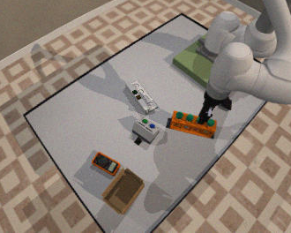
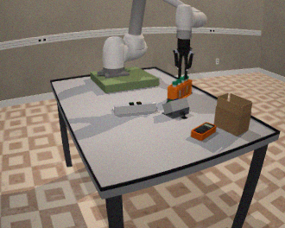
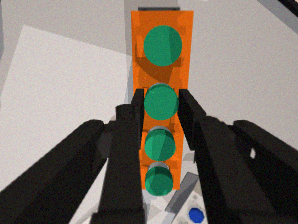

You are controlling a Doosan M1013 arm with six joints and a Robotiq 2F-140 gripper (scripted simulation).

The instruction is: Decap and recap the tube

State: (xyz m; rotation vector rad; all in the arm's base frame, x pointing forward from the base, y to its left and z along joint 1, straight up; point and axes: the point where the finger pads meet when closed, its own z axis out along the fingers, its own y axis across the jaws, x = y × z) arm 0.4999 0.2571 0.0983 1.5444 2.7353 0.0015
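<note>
Right now the blue key is 170 mm ahead of my hand, 160 mm to the right of it and 80 mm below it. From my hand the other things lie so: orange multimeter: 460 mm ahead, 180 mm to the right, 130 mm below; then grey key housing: 200 mm ahead, 180 mm to the right, 100 mm below; then green key: 200 mm to the right, 180 mm ahead, 80 mm below.
</note>
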